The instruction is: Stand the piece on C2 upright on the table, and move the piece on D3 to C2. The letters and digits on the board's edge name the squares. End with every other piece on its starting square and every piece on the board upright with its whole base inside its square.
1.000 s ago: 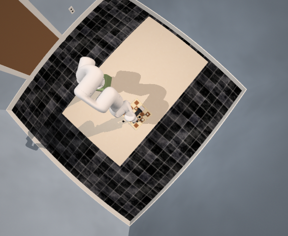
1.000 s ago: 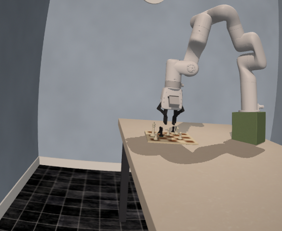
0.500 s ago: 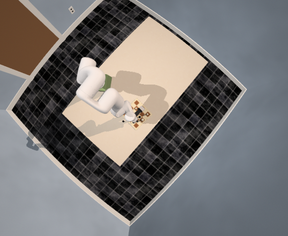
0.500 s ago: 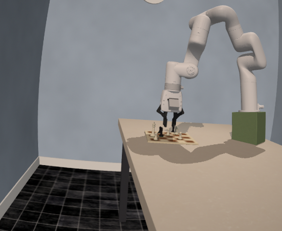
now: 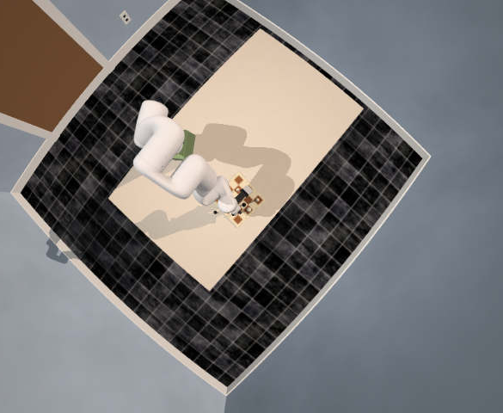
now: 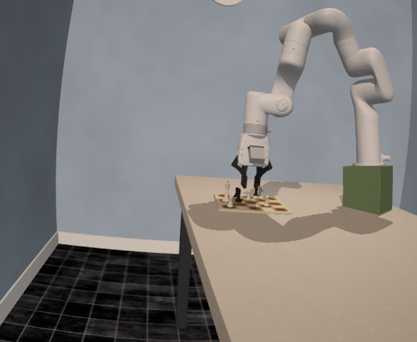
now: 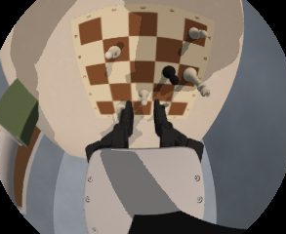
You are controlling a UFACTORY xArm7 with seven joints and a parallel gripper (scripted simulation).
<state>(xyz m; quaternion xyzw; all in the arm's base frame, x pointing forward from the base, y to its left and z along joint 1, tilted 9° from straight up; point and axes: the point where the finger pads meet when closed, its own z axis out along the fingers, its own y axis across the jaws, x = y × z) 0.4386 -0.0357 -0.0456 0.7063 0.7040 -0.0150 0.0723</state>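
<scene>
Right now my hand is 4 cm to the right of the chessboard and 6 cm above it.
</scene>
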